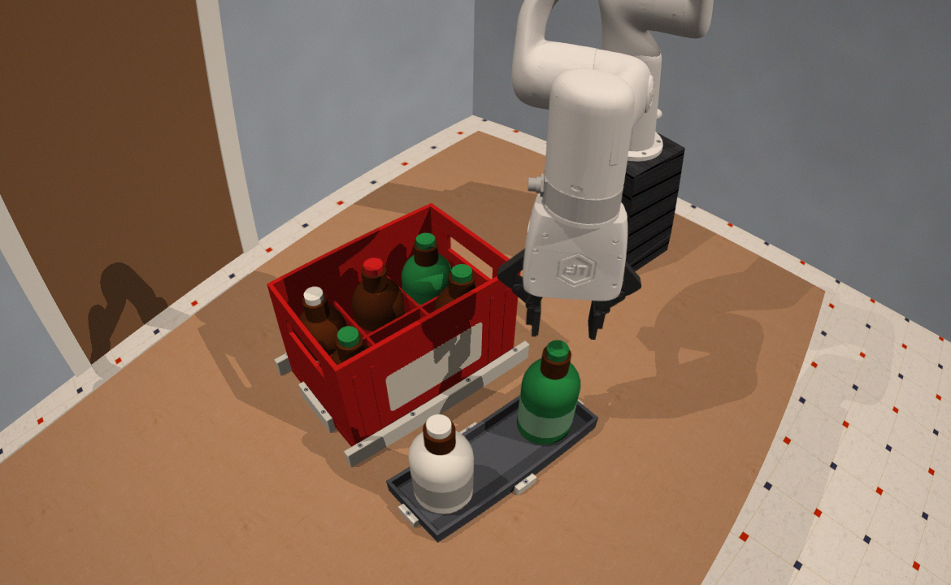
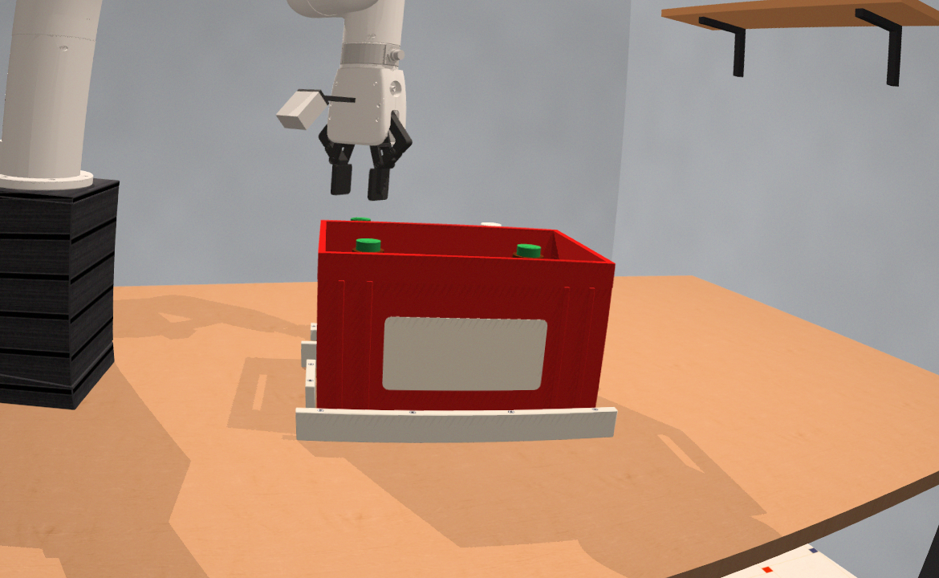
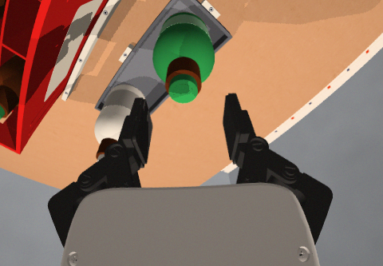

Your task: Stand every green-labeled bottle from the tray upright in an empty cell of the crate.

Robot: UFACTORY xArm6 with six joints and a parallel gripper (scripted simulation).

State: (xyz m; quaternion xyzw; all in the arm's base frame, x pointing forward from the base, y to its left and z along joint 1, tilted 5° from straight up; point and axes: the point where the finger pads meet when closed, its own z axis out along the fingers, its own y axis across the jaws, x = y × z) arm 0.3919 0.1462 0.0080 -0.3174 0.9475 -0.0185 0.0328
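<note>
My hand is 12 cm above the green bottle. The rest, counted from my hand: dark tray 9 cm ahead, 1 cm to the right, 19 cm below; then crate 6 cm ahead, 22 cm to the right, 12 cm below; then white-labeled bottle 17 cm ahead, 3 cm to the right, 12 cm below.
</note>
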